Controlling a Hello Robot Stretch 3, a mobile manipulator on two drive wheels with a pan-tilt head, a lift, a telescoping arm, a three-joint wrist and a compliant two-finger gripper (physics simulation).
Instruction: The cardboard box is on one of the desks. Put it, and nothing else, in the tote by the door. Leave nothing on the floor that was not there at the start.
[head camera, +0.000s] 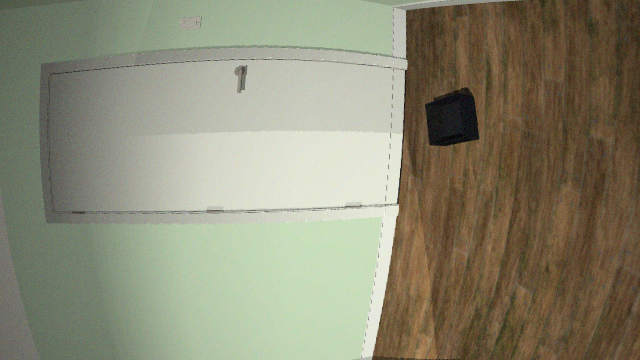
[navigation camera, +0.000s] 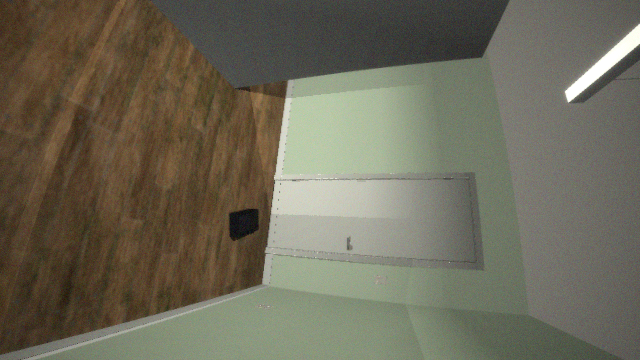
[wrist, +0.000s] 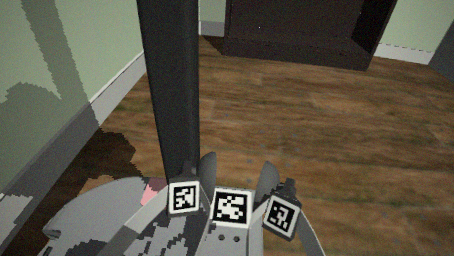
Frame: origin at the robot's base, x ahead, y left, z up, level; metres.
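Seen in the pictures: gripper, fingertip midpoint: (wrist: 237, 173).
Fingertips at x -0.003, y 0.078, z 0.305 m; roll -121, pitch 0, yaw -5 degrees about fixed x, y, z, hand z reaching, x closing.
A point is followed by its place in that frame.
A black open tote (head camera: 452, 120) @[z 0.004, x 0.169, y -1.830 m] (navigation camera: 244, 224) @[z 0.003, x 0.148, y -1.844 m] stands on the wooden floor close to the white door (head camera: 225, 170) @[z 0.964, x 0.501, y -2.317 m] (navigation camera: 370, 200) @[z 1.115, x 0.485, y -2.318 m], in the head view and the navigation view, both turned sideways. The inside of the tote is too dark to make out. The cardboard box and the desks do not show in these views. My gripper (wrist: 237, 173) @[z 0.305, x -0.003, y 0.077 m] is open in the wrist view, with bare floor showing between its two fingertips. It is held near my own body, far from the tote.
A dark upright post (wrist: 172, 90) stands just beside the left fingertip. A dark shelf unit (wrist: 295, 54) @[z 0.048, x 0.280, y 1.102 m] stands against the wall beyond the gripper. A green wall (wrist: 95, 30) @[z 0.257, x -0.439, y 0.572 m] is close on the left. A tall grey surface (navigation camera: 350, 35) @[z 1.066, x 1.285, y -1.067 m] borders the floor in the navigation view.
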